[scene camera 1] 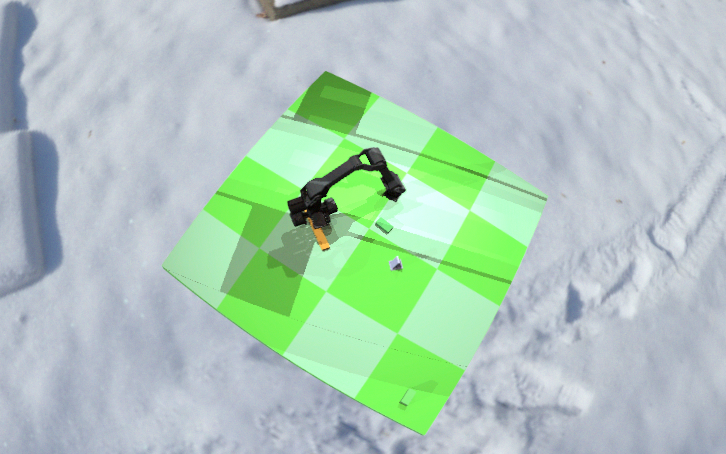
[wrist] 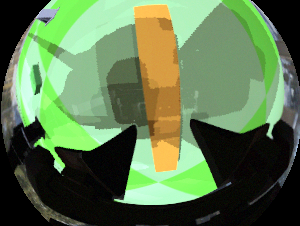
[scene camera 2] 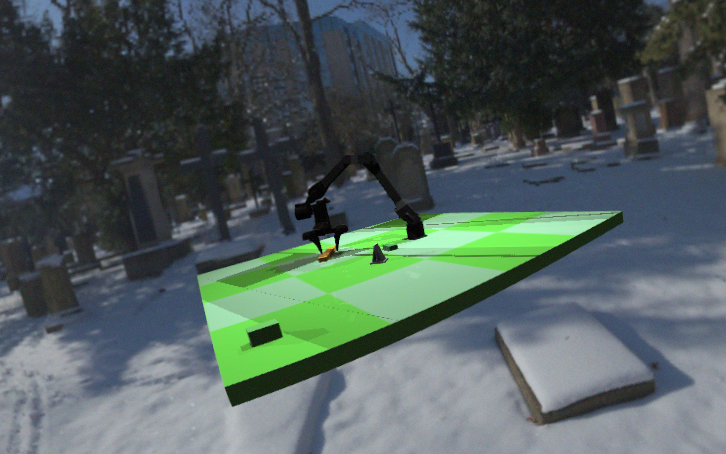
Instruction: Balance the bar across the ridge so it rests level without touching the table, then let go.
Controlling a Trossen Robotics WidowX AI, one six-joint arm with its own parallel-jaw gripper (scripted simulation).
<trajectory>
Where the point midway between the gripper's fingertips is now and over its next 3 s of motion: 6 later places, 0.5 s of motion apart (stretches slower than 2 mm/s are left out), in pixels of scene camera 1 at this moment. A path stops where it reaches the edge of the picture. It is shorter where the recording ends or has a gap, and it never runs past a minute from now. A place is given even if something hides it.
My gripper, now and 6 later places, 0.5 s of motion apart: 313, 221; 313, 219; 312, 215; 313, 210; 318, 214; 327, 225; 340, 234
</trajectory>
